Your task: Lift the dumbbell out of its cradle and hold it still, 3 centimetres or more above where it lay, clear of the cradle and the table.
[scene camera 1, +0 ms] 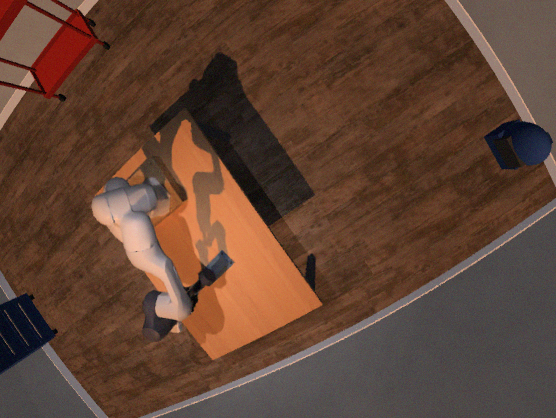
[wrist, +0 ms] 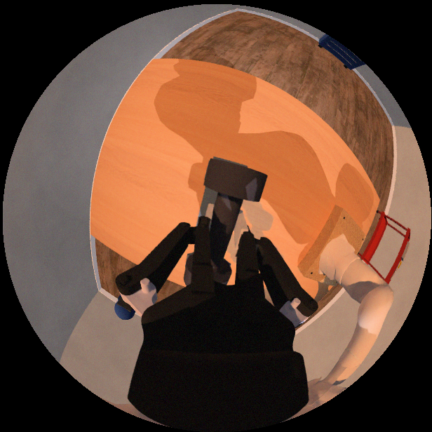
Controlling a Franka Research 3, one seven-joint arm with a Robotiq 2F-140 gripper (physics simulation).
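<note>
The dark dumbbell [scene camera 1: 208, 275] [wrist: 235, 179] has a thick round head at its far end and a handle that runs back toward the gripper in the wrist view. The blue-grey cradle [scene camera 1: 220, 264] [wrist: 205, 201] shows beyond the dumbbell in the scene view and as a sliver left of the handle in the wrist view. My gripper [scene camera 1: 195, 291] [wrist: 223, 214] has its fingers on both sides of the handle and is shut on the dumbbell. The near head is partly hidden behind the fingers. The gap between dumbbell and cradle cannot be judged.
The orange table [scene camera 1: 270, 295] [wrist: 130, 150] carries the arm's mounting board [wrist: 317, 250]. A red cart [scene camera 1: 65, 55] [wrist: 375, 236] and a blue rack [scene camera 1: 25, 320] [wrist: 342, 51] stand off the table. A blue rounded object [scene camera 1: 532, 143] [wrist: 124, 309] stands near a wall.
</note>
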